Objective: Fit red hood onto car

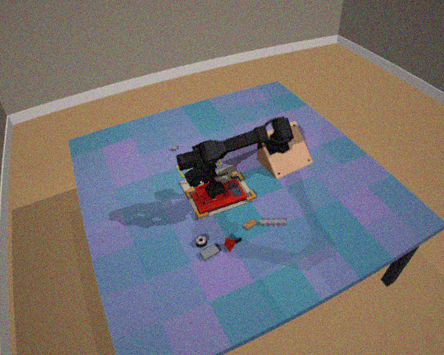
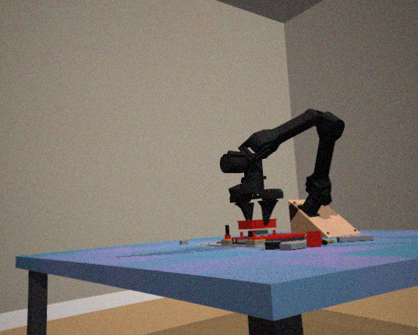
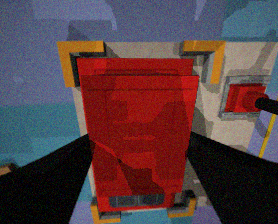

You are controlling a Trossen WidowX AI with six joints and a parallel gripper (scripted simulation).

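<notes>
The grey engine block lies 1 cm to the left of my gripper tip and 3 cm below it. Also, from my gripper tip: wheel 13 cm ahead, 16 cm to the left, 5 cm below; then red hood 1 cm above.
</notes>
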